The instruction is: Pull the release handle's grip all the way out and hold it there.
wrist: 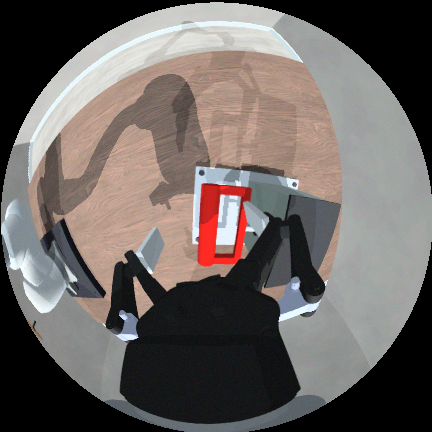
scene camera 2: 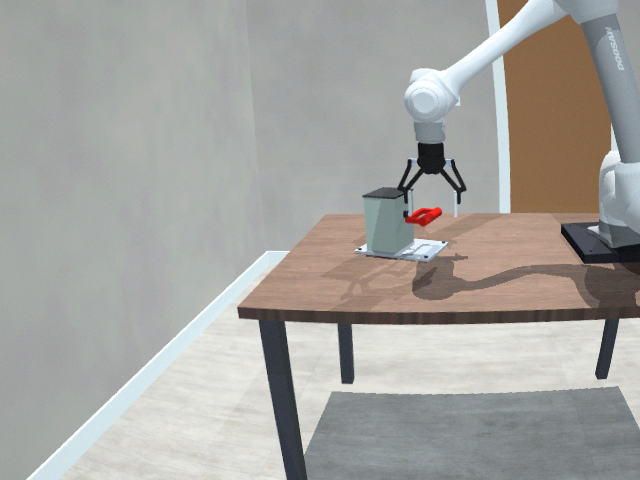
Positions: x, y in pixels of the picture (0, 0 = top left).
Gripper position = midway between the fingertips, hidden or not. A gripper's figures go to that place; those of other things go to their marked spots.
My gripper [wrist: 200, 223]: 0.21 m from the lens. A base plate [wrist: 226, 176]: 0.31 m from the lens.
